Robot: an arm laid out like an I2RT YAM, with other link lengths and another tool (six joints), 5 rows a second.
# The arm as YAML. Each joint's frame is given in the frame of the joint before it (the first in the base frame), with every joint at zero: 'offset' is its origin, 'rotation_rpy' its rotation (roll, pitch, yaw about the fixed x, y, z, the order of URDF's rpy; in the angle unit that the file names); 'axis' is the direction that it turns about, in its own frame. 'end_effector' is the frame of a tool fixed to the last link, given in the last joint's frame.
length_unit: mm
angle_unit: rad
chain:
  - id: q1
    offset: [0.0, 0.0, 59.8]
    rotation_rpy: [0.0, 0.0, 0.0]
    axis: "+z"
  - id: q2
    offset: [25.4, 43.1, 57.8]
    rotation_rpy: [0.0, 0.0, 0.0]
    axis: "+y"
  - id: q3
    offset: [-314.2, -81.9, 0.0]
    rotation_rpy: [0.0, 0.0, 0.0]
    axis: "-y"
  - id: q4
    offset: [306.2, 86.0, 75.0]
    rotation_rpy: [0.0, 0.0, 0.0]
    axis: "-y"
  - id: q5
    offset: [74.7, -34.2, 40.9]
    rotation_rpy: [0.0, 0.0, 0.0]
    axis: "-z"
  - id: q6
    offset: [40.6, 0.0, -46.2]
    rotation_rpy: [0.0, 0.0, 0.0]
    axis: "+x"
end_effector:
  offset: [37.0, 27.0, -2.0]
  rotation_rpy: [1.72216, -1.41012, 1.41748]
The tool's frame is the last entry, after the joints.
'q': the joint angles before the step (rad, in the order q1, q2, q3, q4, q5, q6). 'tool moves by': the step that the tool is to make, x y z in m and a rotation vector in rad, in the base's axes. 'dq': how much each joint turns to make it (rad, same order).
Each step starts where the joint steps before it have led.
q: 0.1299 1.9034 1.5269 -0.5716 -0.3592 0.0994
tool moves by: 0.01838 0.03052 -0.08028 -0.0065 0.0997 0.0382
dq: 0.0515 0.1697 -0.0005 0.0767 -0.0004 0.0171
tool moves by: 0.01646 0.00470 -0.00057 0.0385 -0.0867 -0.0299
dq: 0.0030 0.0206 0.0012 0.1266 -0.0003 0.0424
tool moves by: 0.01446 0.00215 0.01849 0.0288 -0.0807 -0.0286
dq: 0.0001 0.0000 0.0336 0.0625 0.0076 0.0328
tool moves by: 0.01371 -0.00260 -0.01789 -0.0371 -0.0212 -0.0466
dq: -0.0020 0.0454 0.0126 0.0488 0.0599 0.0060
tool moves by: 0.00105 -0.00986 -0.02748 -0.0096 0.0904 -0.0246
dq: -0.0168 0.0454 0.0057 -0.0479 0.0004 0.0104
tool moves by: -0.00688 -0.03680 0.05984 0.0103 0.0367 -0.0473
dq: -0.0640 -0.0927 0.0610 -0.1901 -0.0221 -0.0045
